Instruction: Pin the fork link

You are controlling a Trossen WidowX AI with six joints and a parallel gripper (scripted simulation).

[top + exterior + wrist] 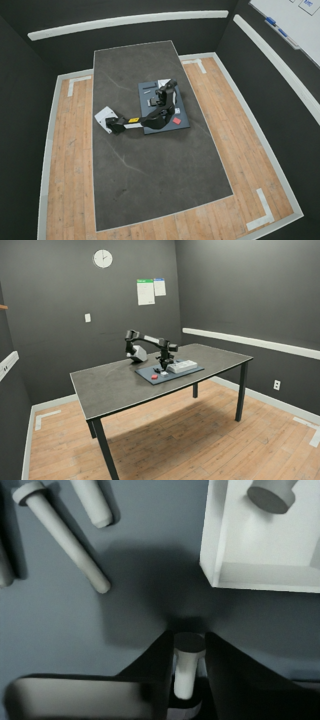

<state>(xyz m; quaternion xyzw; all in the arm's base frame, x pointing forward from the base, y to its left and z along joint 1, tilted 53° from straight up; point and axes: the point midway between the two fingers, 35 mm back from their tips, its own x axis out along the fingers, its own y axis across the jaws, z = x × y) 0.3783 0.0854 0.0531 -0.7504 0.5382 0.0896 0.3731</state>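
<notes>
Right now my hand is 60 mm to the left of the eye plate and 30 mm above it. From my hand the other things lie so: white parts box: 90 mm ahead, 120 mm to the left, 30 mm below; then grey block: 80 mm ahead, 80 mm to the right, 20 mm below; then blue-grey mat: 10 mm ahead, 40 mm to the left, 50 mm below.
</notes>
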